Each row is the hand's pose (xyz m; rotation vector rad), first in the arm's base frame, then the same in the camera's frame.
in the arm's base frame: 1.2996 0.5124 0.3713 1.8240 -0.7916 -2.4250
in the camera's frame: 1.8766 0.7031 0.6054 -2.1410 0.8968 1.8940
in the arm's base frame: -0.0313 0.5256 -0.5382 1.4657 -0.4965 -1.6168
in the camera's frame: 1.0241 0.7684 -0.7612 1.7611 -0.8531 -1.3668
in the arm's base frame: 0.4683 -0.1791 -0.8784 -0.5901 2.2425 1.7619
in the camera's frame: 1.5349 -0.0019 -0.8496 -0.7527 2.0007 1.3838
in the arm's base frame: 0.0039 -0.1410 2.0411 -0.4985 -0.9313 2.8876
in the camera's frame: -0.0381 0.2954 1.6360 -1.1391 -0.8357 2.7719
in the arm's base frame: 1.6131 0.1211 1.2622 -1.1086 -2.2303 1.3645
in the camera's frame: 1.7663 0.3526 1.5595 -1.6252 -2.3721 1.2515
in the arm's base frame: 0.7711 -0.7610 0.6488 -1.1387 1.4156 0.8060
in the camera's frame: 1.1420 -0.4933 0.6888 -1.1826 1.1463 0.4296
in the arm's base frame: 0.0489 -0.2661 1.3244 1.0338 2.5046 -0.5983
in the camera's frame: 0.2722 0.1137 1.0019 1.1409 2.0783 -0.4291
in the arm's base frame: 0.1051 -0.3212 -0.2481 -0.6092 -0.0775 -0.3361
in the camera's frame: 0.9387 -0.0633 -0.4135 -0.5927 -0.4510 -0.5585
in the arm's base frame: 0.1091 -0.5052 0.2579 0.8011 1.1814 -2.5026
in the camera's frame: 0.7217 -0.2087 0.0573 1.3117 0.9450 -2.2794
